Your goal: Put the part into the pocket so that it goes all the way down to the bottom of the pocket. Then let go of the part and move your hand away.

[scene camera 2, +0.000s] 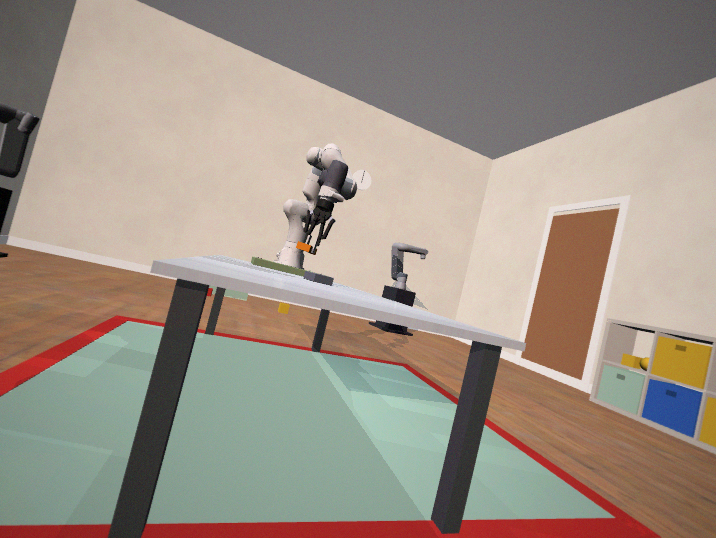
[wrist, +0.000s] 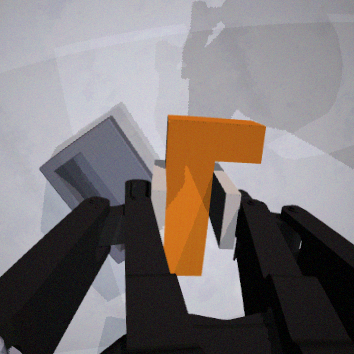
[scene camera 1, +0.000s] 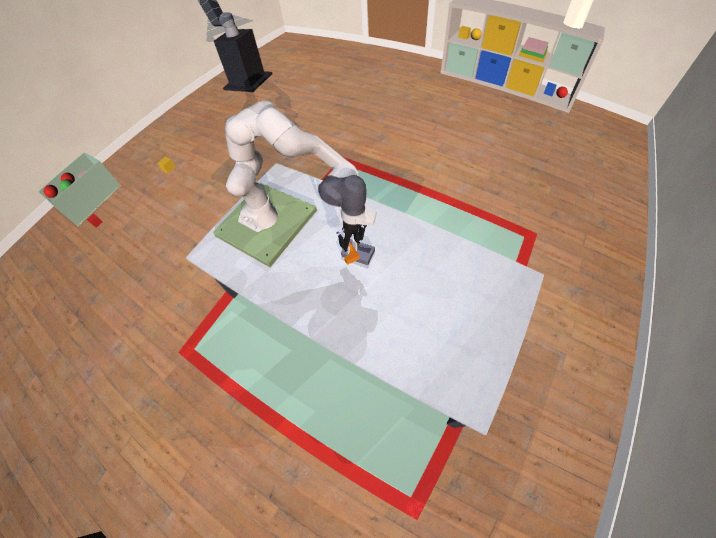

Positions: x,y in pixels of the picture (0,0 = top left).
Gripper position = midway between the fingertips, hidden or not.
My gripper (scene camera 2: 308,251) carries an orange L-shaped part (wrist: 193,143), which touches nothing else.
